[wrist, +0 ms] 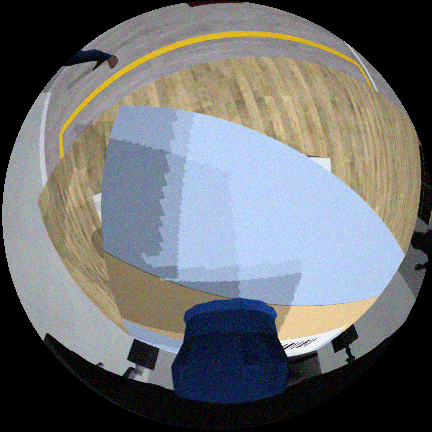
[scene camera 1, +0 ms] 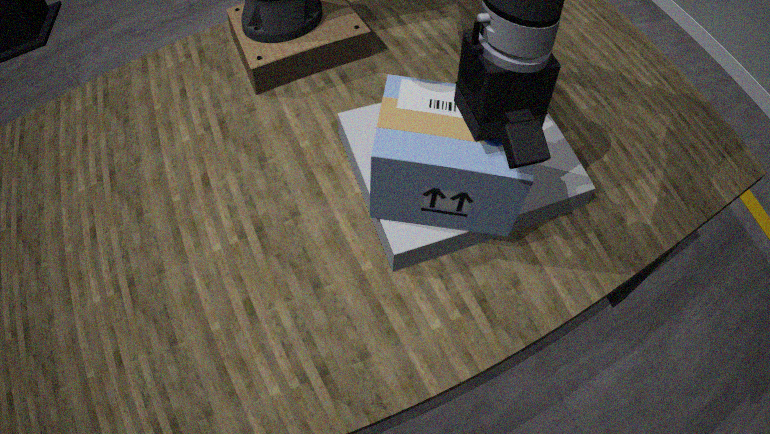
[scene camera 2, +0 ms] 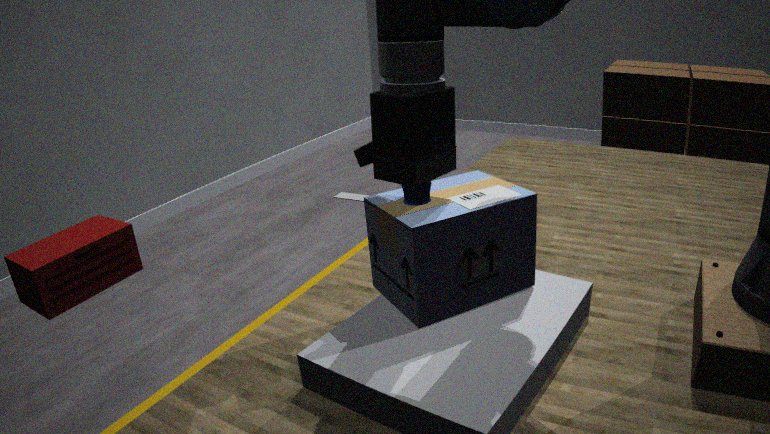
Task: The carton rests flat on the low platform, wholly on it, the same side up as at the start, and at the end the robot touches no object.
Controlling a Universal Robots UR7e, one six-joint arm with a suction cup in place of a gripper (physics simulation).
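Seen in the pictures: hand, tool point: [wrist: 230, 295] [scene camera 1: 491, 142] [scene camera 2: 417, 211]; arm's base, link origin: [scene camera 1: 281, 18].
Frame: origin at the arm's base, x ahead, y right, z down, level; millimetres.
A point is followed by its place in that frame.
Note:
The carton [scene camera 1: 431, 188] @(x 471, y -115, z -67 mm) [scene camera 2: 474, 248] @(x 364, y -193, z -66 mm) [wrist: 260, 210] is light blue with a tan tape stripe, a barcode label on top and arrows pointing up on its sides. It is upright and looks level, turned relative to the low white platform [scene camera 1: 401, 245] @(x 488, y -80, z 19 mm) [scene camera 2: 563, 296] @(x 280, y -106, z 18 mm) [wrist: 322, 163] @(x 490, y -80, z 18 mm). In scene camera 1 its near bottom edge reaches past the platform's edges, clearly at the right corner and slightly at the left. I cannot tell whether its underside touches the platform. My suction gripper [scene camera 1: 489, 142] [scene camera 2: 416, 201] [wrist: 231, 304] is pressed on the carton's top, off its middle, and holds it.
The arm's base stands on a wooden block [scene camera 1: 312, 67] @(x 110, y -38, z 48 mm) [scene camera 2: 727, 366] @(x 56, y -141, z 28 mm) beside the platform. The table edge [scene camera 1: 566, 318] @(x 636, y -276, z 67 mm) runs past the platform. Beyond it are a yellow floor line [scene camera 2: 237, 336] @(x 619, y -376, z 66 mm), a red box [scene camera 2: 70, 264] and part of a person's leg [wrist: 90, 56]. Brown boxes [scene camera 2: 644, 97] are stacked behind.

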